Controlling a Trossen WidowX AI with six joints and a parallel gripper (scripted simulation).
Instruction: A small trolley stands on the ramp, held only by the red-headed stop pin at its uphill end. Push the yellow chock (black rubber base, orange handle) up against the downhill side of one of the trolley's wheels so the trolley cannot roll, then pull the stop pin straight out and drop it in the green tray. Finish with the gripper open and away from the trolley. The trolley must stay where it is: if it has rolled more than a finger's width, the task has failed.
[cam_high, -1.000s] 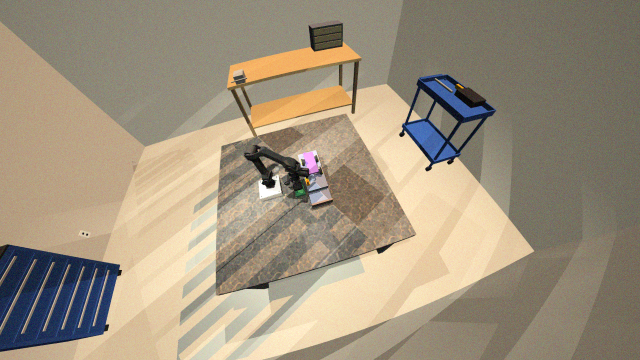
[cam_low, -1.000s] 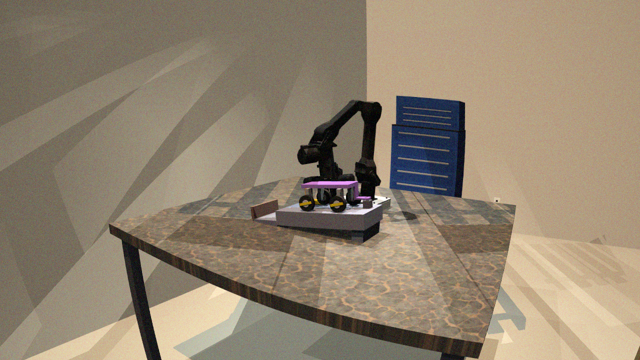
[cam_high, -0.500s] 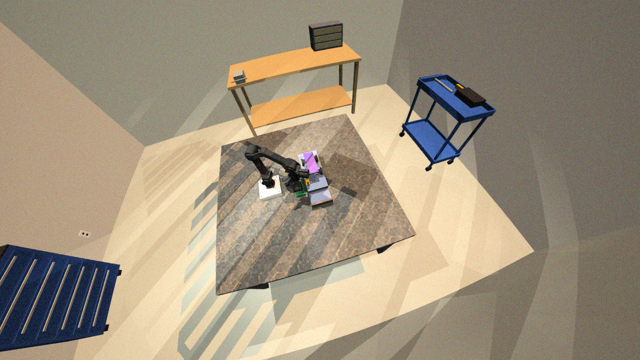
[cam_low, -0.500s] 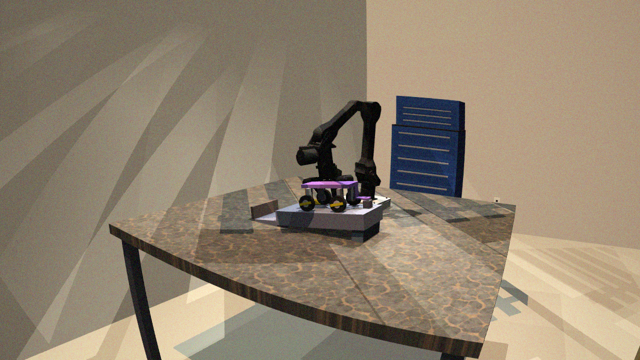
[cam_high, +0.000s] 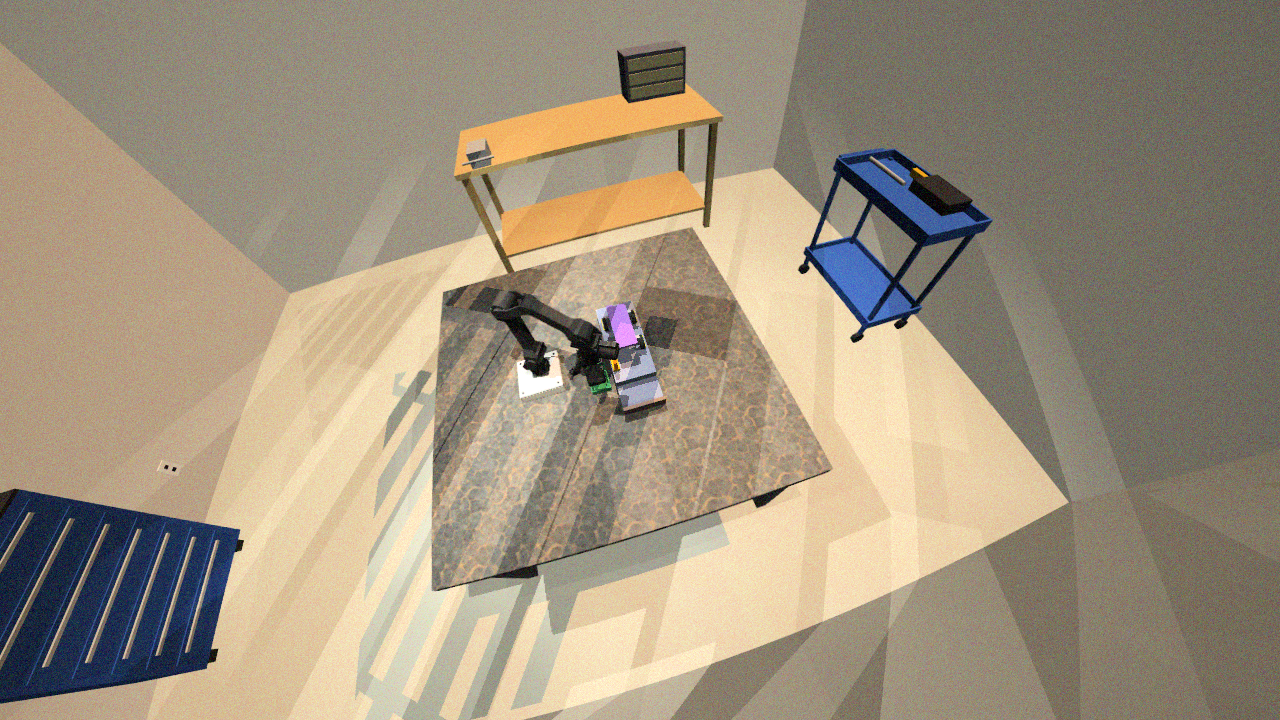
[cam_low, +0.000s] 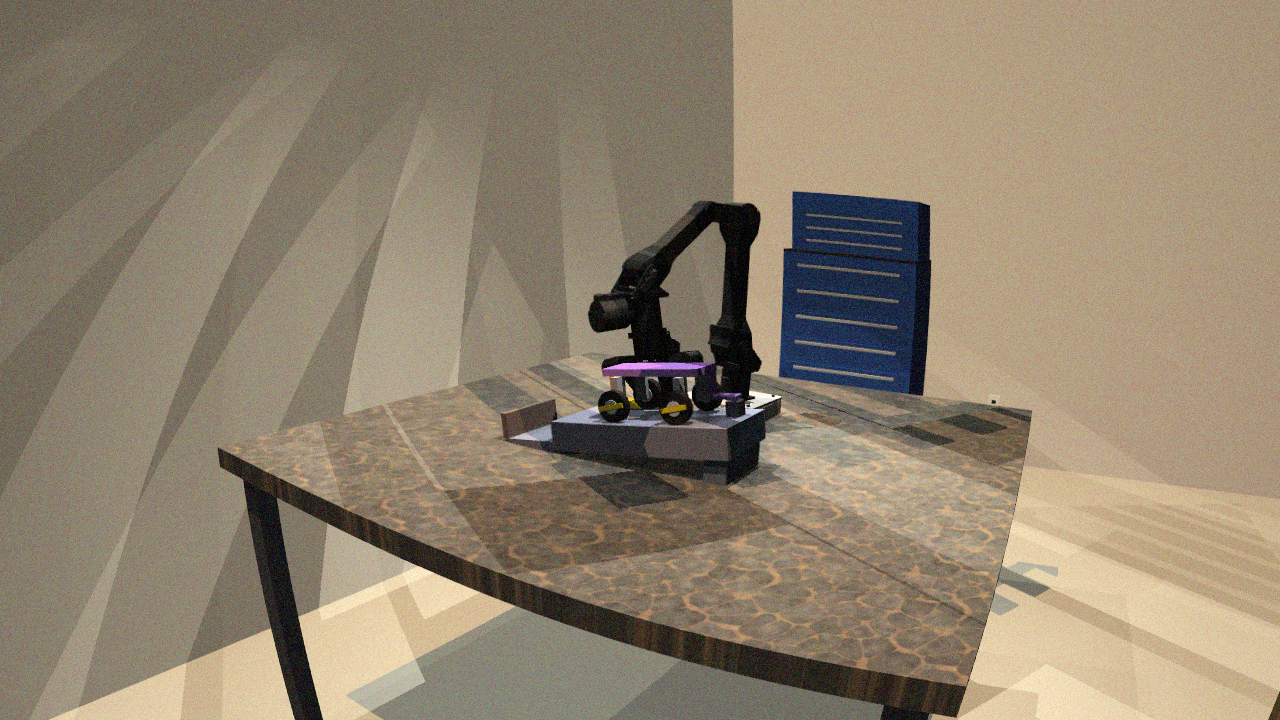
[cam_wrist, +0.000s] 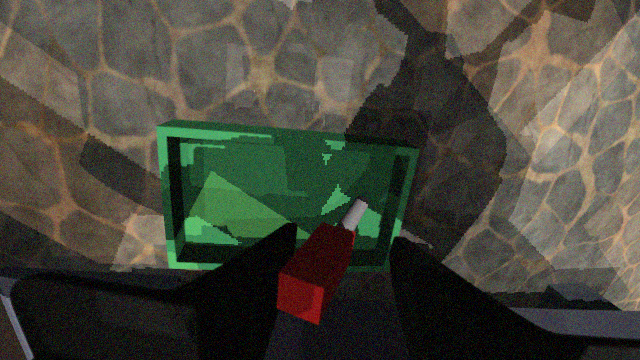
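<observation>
Right now my gripper tip is right at the red-headed stop pin. Round my gripper tip: yellow chock (80 mm ahead, 40 mm above, 10 mm to the right); grey ramp (120 mm ahead, 100 mm to the left); green tray (60 mm below, 20 mm to the right, 10 mm ahead).
</observation>
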